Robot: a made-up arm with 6 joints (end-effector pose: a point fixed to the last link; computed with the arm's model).
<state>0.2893 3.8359 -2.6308 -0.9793 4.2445 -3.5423</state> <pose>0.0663 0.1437 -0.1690 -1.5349 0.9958 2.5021</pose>
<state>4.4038 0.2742 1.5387 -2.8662 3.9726 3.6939</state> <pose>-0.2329 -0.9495 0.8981 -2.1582 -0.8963 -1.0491</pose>
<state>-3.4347 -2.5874 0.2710 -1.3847 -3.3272 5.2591</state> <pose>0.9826 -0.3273 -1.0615 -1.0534 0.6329 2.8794</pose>
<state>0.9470 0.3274 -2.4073 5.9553 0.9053 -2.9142</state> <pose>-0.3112 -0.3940 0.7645 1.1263 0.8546 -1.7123</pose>
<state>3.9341 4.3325 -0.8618 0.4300 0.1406 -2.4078</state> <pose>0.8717 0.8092 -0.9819 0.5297 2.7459 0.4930</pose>
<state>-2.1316 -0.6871 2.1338 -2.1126 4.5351 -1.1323</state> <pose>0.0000 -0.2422 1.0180 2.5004 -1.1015 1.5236</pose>
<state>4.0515 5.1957 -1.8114 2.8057 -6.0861 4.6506</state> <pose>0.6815 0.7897 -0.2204 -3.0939 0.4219 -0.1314</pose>
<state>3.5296 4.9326 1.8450 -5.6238 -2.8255 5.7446</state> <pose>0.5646 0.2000 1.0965 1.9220 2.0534 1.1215</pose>
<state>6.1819 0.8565 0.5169 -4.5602 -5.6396 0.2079</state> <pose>1.5993 -0.0575 1.0406 0.9313 1.3286 1.9195</pose>
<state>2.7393 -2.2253 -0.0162 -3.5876 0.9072 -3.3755</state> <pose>1.2569 -0.6217 -0.9442 2.8031 0.1549 -0.1643</pose>
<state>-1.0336 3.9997 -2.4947 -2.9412 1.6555 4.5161</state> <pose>0.0701 -0.0634 -0.2361 -0.0684 -0.2422 0.3372</pose>
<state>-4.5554 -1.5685 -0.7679 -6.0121 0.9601 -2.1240</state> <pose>0.1880 -1.6241 -0.3165 1.3927 0.2022 -0.3518</pose>
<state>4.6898 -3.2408 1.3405 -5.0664 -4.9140 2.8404</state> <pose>0.1522 0.7107 -0.9488 0.3873 1.3217 0.9774</pose>
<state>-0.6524 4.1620 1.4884 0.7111 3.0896 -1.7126</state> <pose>-0.9496 0.7888 0.3275 -2.2680 1.8324 -1.0164</pose>
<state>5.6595 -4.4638 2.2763 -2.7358 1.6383 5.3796</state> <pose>0.2513 -0.1700 -0.5427 2.3668 0.1917 0.2652</pose>
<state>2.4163 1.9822 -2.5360 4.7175 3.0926 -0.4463</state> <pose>-0.3918 0.2909 0.4739 1.7735 -2.3746 -0.8406</pose>
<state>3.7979 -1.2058 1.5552 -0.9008 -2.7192 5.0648</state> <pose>0.5677 0.3386 1.2716 2.4826 1.2194 0.9443</pose>
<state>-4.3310 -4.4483 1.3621 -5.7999 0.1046 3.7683</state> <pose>-0.3660 0.7737 -0.9298 2.7338 1.2222 -0.0817</pose>
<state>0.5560 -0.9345 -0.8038 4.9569 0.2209 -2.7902</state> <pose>-1.4301 -0.8576 0.6498 -1.4766 -1.7090 2.0140</pose>
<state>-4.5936 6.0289 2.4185 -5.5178 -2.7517 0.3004</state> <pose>-0.0669 0.3793 0.7635 0.7787 -0.1222 1.2947</pose>
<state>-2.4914 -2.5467 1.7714 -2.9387 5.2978 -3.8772</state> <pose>0.9041 0.6081 0.1322 0.0941 0.3925 -3.0708</pose>
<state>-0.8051 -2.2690 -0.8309 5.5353 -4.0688 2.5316</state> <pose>-0.5684 0.5829 -1.1355 -1.0970 -0.3461 2.2534</pose>
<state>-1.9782 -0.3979 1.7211 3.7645 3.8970 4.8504</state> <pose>-0.0701 -0.3790 1.2400 -2.5379 0.2658 -0.8192</pose>
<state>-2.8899 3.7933 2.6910 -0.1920 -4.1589 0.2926</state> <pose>0.3379 0.0546 0.2224 2.7713 -0.2956 -1.2012</pose>
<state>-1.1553 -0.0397 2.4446 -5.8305 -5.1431 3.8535</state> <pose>0.2736 -0.4081 0.4884 -1.2764 2.3413 0.4167</pose>
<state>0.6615 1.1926 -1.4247 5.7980 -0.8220 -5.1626</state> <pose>0.4356 0.4407 1.4354 -0.3980 -1.0213 1.1290</pose>
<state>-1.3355 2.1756 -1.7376 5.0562 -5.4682 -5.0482</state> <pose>0.2557 -1.1499 0.4920 1.1216 0.0721 -1.3680</pose>
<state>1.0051 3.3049 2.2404 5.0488 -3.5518 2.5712</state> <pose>-0.3510 -0.5333 -0.1477 -2.4982 -0.2323 -1.1596</pose>
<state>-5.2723 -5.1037 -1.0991 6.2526 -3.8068 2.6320</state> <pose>0.4902 0.8671 1.3357 -2.1221 -1.9587 -0.8463</pose>
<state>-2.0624 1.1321 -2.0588 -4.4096 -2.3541 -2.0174</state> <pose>-0.1421 -0.2259 1.1067 1.2106 -1.4194 -0.5619</pose>
